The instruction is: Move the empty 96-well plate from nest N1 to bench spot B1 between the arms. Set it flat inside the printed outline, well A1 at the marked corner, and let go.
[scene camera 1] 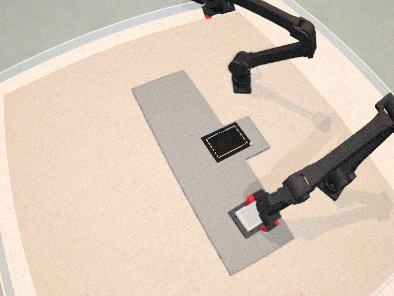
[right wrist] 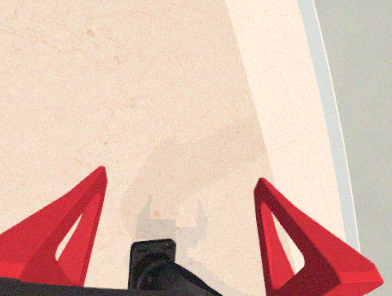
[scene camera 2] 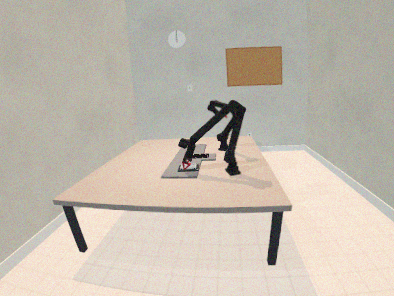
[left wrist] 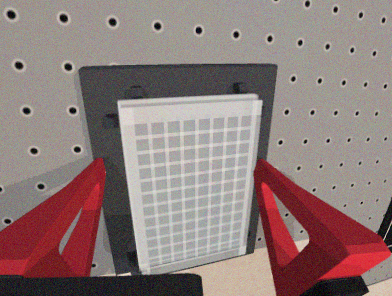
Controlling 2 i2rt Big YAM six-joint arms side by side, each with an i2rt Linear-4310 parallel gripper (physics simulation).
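Frame: origin at the left arm's base, x ahead, y left, z up, level; metres.
Where they show: left gripper, fingertip midpoint: (scene camera 1: pixel 252 217) (scene camera 2: pixel 185 166) (left wrist: pixel 182 165); right gripper, fingertip midpoint: (scene camera 1: pixel 221 11) (right wrist: pixel 183 179) (scene camera 2: pixel 223 119); left arm's base at its link origin: (scene camera 1: pixel 329 186) (scene camera 2: pixel 232 172); right arm's base at its link origin: (scene camera 1: pixel 241 84) (right wrist: pixel 150 270) (scene camera 2: pixel 224 149).
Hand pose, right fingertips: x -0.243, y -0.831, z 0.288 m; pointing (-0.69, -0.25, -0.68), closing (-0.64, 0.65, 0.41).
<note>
Things, the pixels of their top centre, and the offset from my right fingertips. "*": a spot on its surface instead. Level surfaces: height alone.
- white 96-well plate at its top centre: (left wrist: pixel 196 198) (scene camera 1: pixel 256 212) 0.554 m ahead, 0.651 m left, 0.249 m down
- dark nest N1 at its top centre: (left wrist: pixel 194 193) (scene camera 1: pixel 256 212) (scene camera 2: pixel 188 166) 0.554 m ahead, 0.651 m left, 0.254 m down
- black bench spot B1 at a spot on its surface: (scene camera 1: pixel 227 142) * 0.393 m ahead, 0.380 m left, 0.274 m down
- grey perforated board at its surface level: 0.275 m down
- tan table at its surface level: 0.289 m down
- side piece at a spot on its surface: (scene camera 1: pixel 255 137) * 0.292 m ahead, 0.448 m left, 0.276 m down
The white 96-well plate (scene camera 1: pixel 246 218) (left wrist: pixel 195 190) lies in the dark nest N1 (scene camera 1: pixel 233 215) (left wrist: pixel 180 80) near the lower end of the grey board. My left gripper (scene camera 1: pixel 258 215) (scene camera 2: pixel 186 164) (left wrist: pixel 182 165) is open, with one finger beside each long side of the plate and a gap visible on the left side in the left wrist view. The black bench spot B1 (scene camera 1: pixel 227 142) with its white printed outline has no plate on it; a small light mark shows at its right corner. My right gripper (scene camera 1: pixel 208 17) (right wrist: pixel 183 179) is open and empty, far from the plate.
The grey perforated board (scene camera 1: pixel 175 125) (left wrist: pixel 330 165) lies on the tan table (scene camera 1: pixel 90 165) (scene camera 2: pixel 120 180), with a side piece (scene camera 1: pixel 255 137) beside B1. The right arm's black base (scene camera 1: pixel 242 84) (right wrist: pixel 152 255) stands beyond B1. The left arm reaches in from the right in scene camera 1.
</note>
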